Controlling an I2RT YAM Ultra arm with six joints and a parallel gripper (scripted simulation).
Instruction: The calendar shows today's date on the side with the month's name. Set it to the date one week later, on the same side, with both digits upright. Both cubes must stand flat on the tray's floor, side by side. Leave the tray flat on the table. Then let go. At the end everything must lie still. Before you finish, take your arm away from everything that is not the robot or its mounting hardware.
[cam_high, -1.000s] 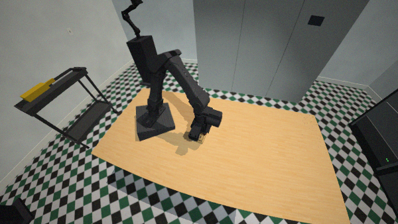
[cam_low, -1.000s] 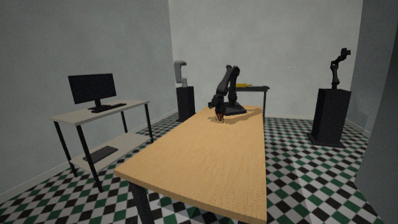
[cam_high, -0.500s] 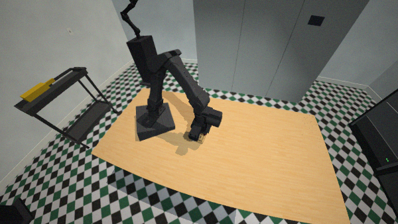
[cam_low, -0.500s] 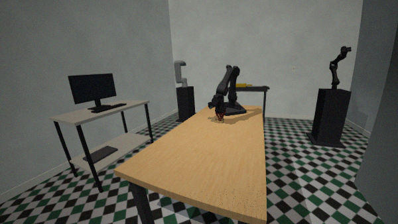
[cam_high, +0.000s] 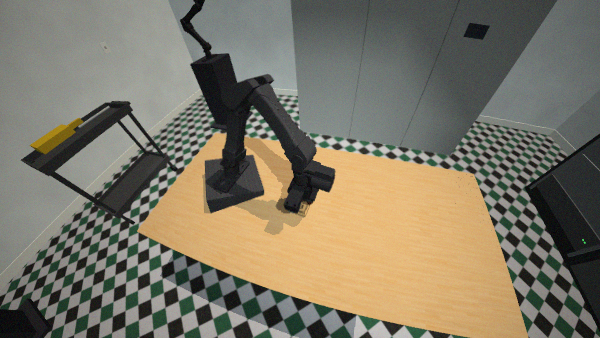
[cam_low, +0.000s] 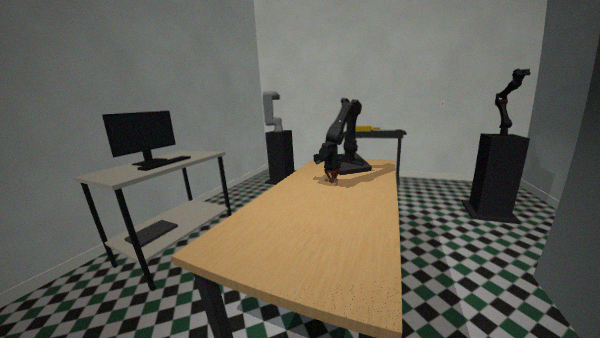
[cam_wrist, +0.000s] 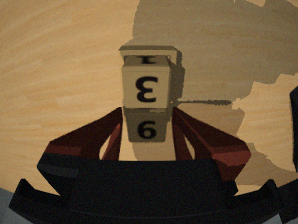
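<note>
Now: the wooden cube right at my hand. Also, from my hand: wooden tray 2 cm to the right, 2 cm below.
</note>
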